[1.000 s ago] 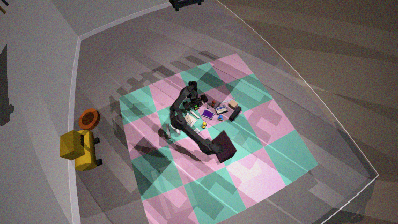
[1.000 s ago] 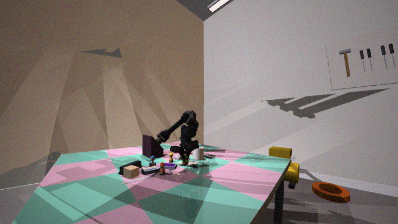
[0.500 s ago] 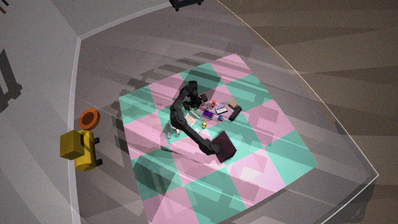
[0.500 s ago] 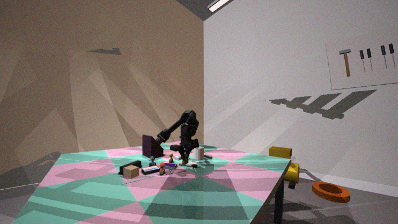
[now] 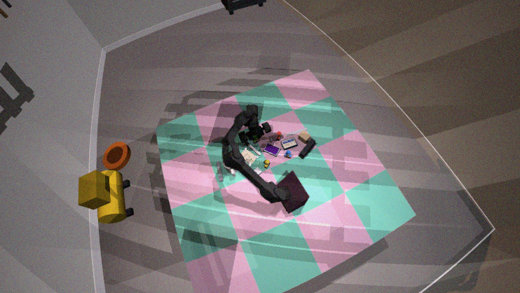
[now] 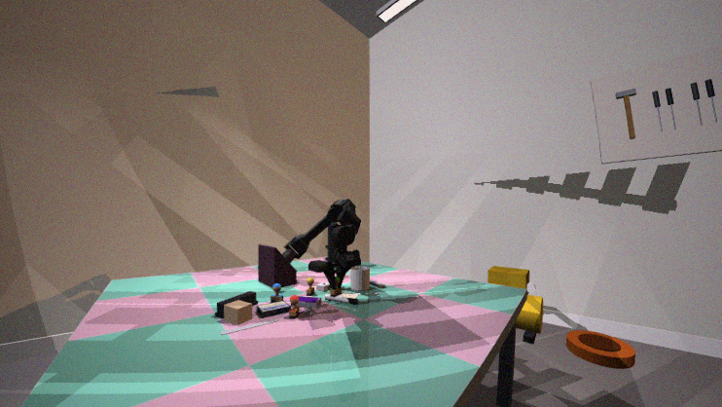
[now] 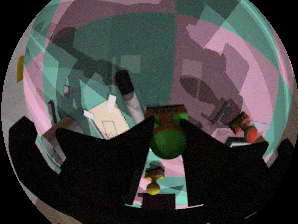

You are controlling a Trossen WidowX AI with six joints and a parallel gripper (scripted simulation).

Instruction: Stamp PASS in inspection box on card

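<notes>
Right now my gripper tip is 7 cm past the ink pad, 7 cm to the left of it and 5 cm above it. Round my gripper tip: green-knobbed stamp (right at my gripper tip); black-and-white marker (1 cm behind, 4 cm to the left, 5 cm below); white card (7 cm behind, 8 cm to the left, 6 cm below).
</notes>
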